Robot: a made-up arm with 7 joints. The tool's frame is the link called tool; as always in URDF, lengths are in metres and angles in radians. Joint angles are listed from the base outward.
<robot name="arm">
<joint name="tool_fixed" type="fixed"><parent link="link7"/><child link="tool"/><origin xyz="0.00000 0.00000 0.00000" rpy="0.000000 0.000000 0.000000"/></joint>
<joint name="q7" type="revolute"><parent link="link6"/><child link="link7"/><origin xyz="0.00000 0.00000 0.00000" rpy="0.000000 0.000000 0.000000"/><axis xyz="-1 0 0"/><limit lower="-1.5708" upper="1.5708"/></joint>
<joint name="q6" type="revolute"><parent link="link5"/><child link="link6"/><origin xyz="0.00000 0.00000 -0.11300" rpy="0.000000 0.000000 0.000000"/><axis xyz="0 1 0"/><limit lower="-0.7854" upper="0.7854"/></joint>
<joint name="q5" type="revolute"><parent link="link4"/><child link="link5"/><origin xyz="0.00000 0.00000 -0.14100" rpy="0.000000 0.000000 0.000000"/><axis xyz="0 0 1"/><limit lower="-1.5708" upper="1.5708"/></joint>
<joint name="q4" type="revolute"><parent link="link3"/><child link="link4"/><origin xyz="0.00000 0.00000 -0.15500" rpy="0.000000 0.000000 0.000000"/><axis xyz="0 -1 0"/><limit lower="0.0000" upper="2.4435"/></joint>
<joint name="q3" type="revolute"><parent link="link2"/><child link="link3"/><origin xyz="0.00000 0.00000 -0.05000" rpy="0.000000 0.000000 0.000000"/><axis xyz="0 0 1"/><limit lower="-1.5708" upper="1.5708"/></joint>
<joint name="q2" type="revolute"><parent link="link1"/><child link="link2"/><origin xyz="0.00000 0.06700 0.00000" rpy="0.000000 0.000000 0.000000"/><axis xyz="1 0 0"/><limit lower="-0.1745" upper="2.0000"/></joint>
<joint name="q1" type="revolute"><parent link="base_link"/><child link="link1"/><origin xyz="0.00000 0.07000 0.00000" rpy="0.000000 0.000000 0.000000"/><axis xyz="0 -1 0"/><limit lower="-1.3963" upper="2.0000"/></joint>
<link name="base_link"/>
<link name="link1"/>
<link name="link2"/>
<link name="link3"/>
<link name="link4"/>
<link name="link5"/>
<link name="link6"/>
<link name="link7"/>
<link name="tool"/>
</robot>
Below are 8 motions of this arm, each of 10 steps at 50 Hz.
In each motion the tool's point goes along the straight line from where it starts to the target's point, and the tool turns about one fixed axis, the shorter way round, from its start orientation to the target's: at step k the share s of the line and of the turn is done. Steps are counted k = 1, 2, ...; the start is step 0. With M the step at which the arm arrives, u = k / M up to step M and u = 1 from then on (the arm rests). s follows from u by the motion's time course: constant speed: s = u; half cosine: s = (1 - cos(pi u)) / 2; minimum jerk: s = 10 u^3 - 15 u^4 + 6 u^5.
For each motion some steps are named. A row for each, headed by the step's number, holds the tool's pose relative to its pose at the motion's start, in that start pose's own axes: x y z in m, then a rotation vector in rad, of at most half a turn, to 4 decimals.
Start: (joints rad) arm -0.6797 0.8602 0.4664 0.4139 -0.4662 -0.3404 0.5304
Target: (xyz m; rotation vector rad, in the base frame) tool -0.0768 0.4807 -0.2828 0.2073 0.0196 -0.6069
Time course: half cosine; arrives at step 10
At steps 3, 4, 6, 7, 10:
3: 0.0049 -0.0032 -0.0047 -0.0135 -0.0258 0.0044
4: 0.0083 -0.0054 -0.0079 -0.0226 -0.0433 0.0074
6: 0.0157 -0.0103 -0.0150 -0.0427 -0.0820 0.0141
7: 0.0190 -0.0125 -0.0182 -0.0518 -0.0995 0.0171
10: 0.0240 -0.0157 -0.0230 -0.0653 -0.1253 0.0215

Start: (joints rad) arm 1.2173 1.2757 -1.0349 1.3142 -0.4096 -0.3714 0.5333
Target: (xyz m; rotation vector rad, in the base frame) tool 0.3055 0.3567 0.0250 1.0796 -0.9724 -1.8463
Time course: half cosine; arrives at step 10
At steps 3, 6, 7, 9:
3: -0.0045 -0.0012 0.0014 0.0214 -0.0033 -0.0073
6: -0.0144 -0.0039 0.0045 0.0678 -0.0105 -0.0232
7: -0.0174 -0.0047 0.0054 0.0823 -0.0127 -0.0281
9: -0.0214 -0.0058 0.0067 0.1011 -0.0156 -0.0346

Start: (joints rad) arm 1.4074 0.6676 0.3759 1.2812 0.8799 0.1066 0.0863
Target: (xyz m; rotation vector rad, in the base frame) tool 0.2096 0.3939 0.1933 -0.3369 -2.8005 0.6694
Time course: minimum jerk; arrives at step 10
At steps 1, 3, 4, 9, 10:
1: -0.0001 0.0001 0.0000 0.0007 0.0003 -0.0002
3: -0.0013 0.0028 -0.0008 0.0133 0.0057 -0.0038
4: -0.0025 0.0055 -0.0015 0.0259 0.0111 -0.0075
9: -0.0079 0.0172 -0.0048 0.0808 0.0346 -0.0234
10: -0.0079 0.0173 -0.0048 0.0815 0.0349 -0.0236

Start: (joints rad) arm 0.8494 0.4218 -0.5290 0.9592 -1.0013 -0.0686 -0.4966
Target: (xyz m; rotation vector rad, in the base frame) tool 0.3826 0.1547 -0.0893 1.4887 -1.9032 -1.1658
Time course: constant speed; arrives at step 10
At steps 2, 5, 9, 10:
2: 0.0059 0.0034 -0.0016 0.0051 -0.0246 0.0045
5: 0.0148 0.0085 -0.0040 0.0128 -0.0615 0.0112
9: 0.0267 0.0152 -0.0072 0.0231 -0.1107 0.0202
10: 0.0296 0.0169 -0.0080 0.0256 -0.1230 0.0225

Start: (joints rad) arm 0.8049 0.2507 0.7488 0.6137 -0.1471 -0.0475 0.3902
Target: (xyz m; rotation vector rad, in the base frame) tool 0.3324 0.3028 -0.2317 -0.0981 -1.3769 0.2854
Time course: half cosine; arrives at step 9
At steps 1, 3, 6, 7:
1: -0.0017 -0.0004 0.0006 -0.0036 0.0059 -0.0012
3: -0.0139 -0.0037 0.0047 -0.0299 0.0491 -0.0101
6: -0.0416 -0.0111 0.0140 -0.0896 0.1472 -0.0304
7: -0.0489 -0.0131 0.0165 -0.1055 0.1733 -0.0358

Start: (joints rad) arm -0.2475 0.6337 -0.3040 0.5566 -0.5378 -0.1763 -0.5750
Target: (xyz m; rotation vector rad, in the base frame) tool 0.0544 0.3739 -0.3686 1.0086 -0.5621 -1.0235
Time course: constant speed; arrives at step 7
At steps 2, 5, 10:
2: -0.0028 0.0073 -0.0044 0.0182 0.0017 -0.0089
5: -0.0069 0.0183 -0.0109 0.0456 0.0041 -0.0221
10: -0.0097 0.0256 -0.0152 0.0638 0.0058 -0.0310

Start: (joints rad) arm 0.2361 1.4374 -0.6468 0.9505 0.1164 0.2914 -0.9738
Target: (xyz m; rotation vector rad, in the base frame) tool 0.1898 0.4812 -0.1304 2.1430 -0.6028 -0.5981
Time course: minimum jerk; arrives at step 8
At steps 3, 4, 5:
3: -0.0040 -0.0015 0.0004 0.0027 0.0012 -0.0273
4: -0.0073 -0.0027 0.0008 0.0048 0.0022 -0.0496
5: -0.0106 -0.0039 0.0012 0.0070 0.0032 -0.0719

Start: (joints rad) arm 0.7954 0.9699 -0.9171 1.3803 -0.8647 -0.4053 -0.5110
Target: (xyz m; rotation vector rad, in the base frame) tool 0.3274 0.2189 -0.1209 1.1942 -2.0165 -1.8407
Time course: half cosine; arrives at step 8
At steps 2, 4, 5, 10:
2: 0.0020 -0.0019 -0.0014 0.0065 -0.0046 -0.0004
4: 0.0069 -0.0064 -0.0048 0.0222 -0.0156 -0.0012
5: 0.0096 -0.0088 -0.0067 0.0307 -0.0215 -0.0017
10: 0.0138 -0.0127 -0.0097 0.0444 -0.0311 -0.0025

